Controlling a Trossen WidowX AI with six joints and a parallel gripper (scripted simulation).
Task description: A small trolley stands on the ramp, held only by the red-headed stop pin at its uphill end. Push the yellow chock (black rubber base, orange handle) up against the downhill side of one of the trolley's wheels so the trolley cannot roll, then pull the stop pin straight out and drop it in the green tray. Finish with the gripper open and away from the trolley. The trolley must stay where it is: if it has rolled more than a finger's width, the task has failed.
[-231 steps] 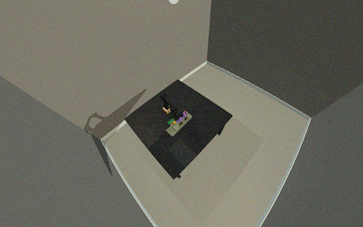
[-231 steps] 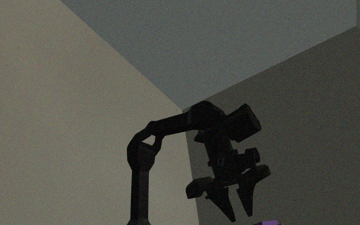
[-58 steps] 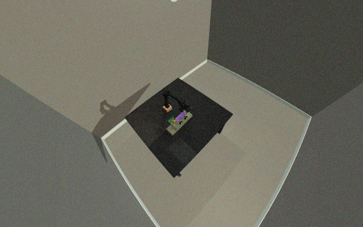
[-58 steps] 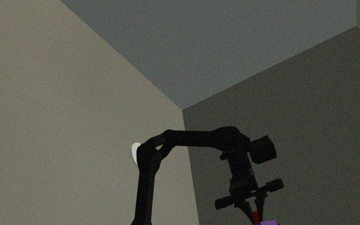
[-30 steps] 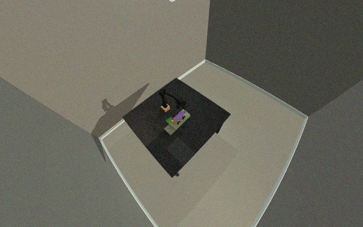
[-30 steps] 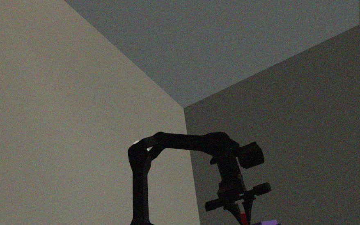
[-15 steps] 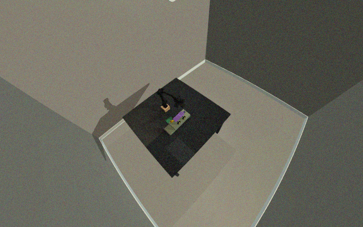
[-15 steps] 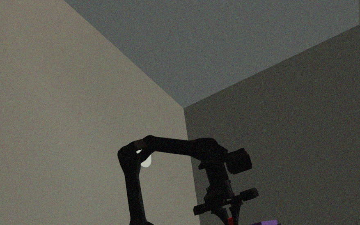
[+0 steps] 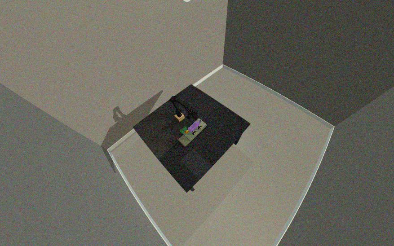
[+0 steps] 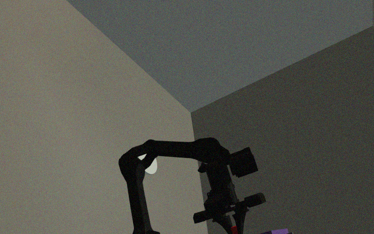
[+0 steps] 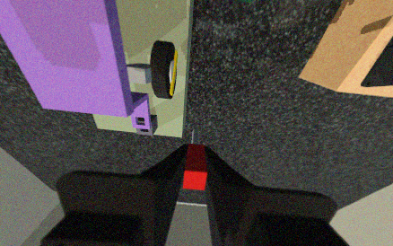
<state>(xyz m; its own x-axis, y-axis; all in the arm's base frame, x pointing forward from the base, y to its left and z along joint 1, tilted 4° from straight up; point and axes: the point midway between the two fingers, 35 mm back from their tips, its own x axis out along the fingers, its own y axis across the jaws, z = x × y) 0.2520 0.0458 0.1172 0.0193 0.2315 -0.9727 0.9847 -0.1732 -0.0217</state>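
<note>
My gripper tip is 6 cm past the green tray, 19 cm to the left of it and 18 cm above it. Round my gripper tip: red-headed stop pin (right at my gripper tip); purple trolley (8 cm ahead, 12 cm to the right, 6 cm below); yellow chock (1 cm ahead, 21 cm to the right, 9 cm below).
</note>
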